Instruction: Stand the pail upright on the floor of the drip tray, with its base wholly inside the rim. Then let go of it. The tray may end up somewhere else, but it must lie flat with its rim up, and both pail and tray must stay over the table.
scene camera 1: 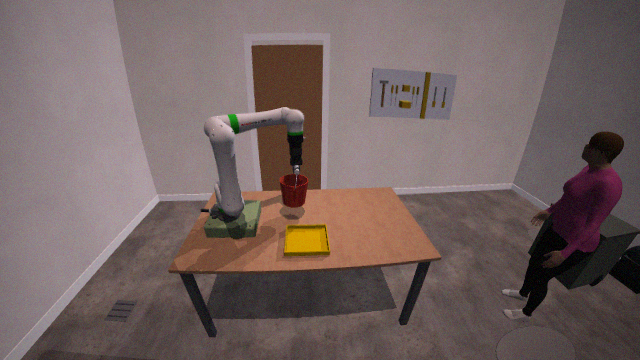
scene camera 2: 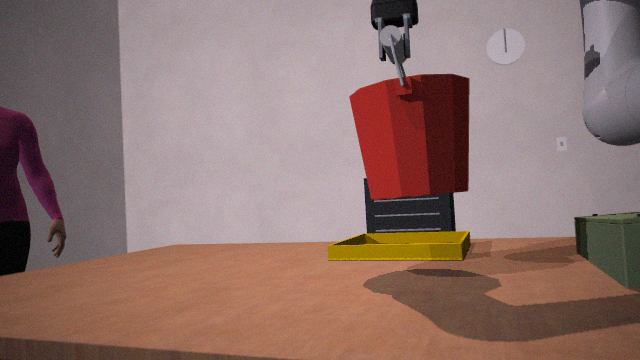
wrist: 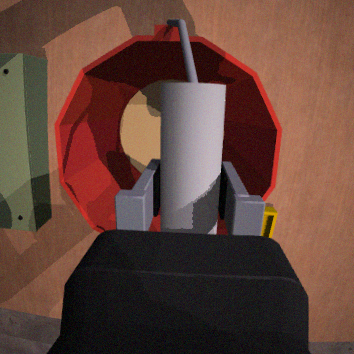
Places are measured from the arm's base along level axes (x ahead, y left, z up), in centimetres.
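Pixels of known places: gripper, between the fingertips: (scene camera 1: 296,171) (wrist: 189,177).
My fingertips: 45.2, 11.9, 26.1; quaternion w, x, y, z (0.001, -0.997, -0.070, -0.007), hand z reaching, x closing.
Behind a point stands the place of what it marks, as x, y, z.
The red pail (scene camera 1: 293,192) @(43.6, 3.1, 15.9) (scene camera 2: 417,140) @(40.8, 19.6, 11.6) (wrist: 75,165) @(35.1, 8.9, 18.5) hangs in the air by its handle, clear of the table, and is slightly tilted in the scene camera 2 view. My gripper (scene camera 1: 297,170) @(45.2, 11.8, 26.1) (scene camera 2: 394,47) @(45.2, 11.8, 26.1) (wrist: 189,177) @(45.2, 11.8, 26.1) is shut on the light grey cylindrical grip of the pail's handle, above the pail's opening. The yellow drip tray (scene camera 1: 306,240) @(52.1, -14.8, -7.8) (scene camera 2: 395,251) @(50.8, -1.9, -6.6) (wrist: 270,221) @(64.1, -3.5, -6.1) lies flat on the table with its rim up. In the scene camera 1 view it is nearer the table's front edge than the pail. In the wrist view a corner of it shows; the gripper body hides more.
The wooden table (scene camera 1: 370,225) @(94.7, 0.9, -8.2) (scene camera 2: 200,290) @(71.8, 29.4, -8.3) carries the green base block (scene camera 1: 233,227) @(6.5, -12.0, -1.2) (scene camera 2: 607,245) @(17.9, 12.0, -4.1) (wrist: 22,140) @(17.7, 5.5, -0.8) of the arm, left of the tray in the scene camera 1 view. A person (scene camera 1: 580,215) (scene camera 2: 20,180) stands beyond the table's right side in that view.
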